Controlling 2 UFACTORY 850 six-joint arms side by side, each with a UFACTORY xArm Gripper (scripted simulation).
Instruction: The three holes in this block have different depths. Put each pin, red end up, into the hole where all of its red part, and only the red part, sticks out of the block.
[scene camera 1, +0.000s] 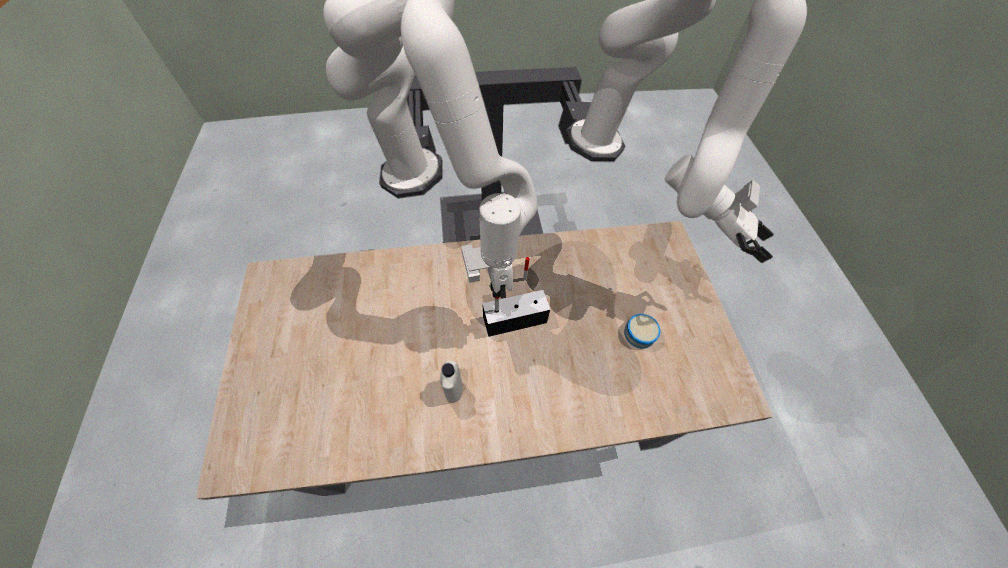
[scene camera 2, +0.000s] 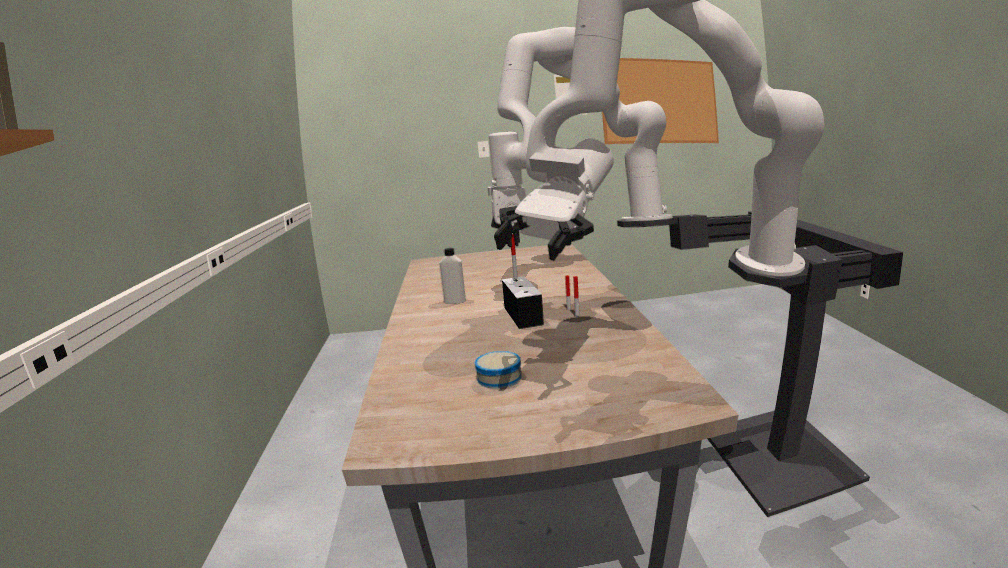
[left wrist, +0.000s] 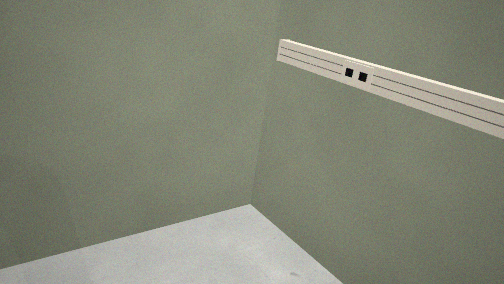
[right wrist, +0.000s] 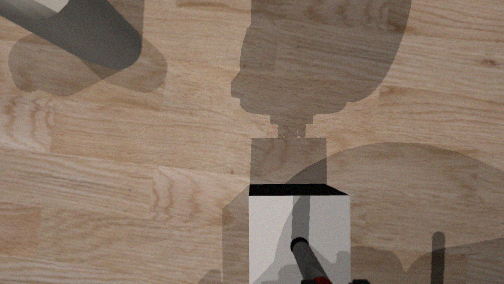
Labels:
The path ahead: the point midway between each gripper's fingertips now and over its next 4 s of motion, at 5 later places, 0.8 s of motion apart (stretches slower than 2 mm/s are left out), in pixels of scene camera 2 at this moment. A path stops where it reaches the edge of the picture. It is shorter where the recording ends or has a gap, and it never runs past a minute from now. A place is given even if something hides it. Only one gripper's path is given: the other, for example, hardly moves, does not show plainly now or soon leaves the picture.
My right gripper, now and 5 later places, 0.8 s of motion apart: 512, 245; 512, 247; 513, 249; 513, 252; 513, 255; 514, 256

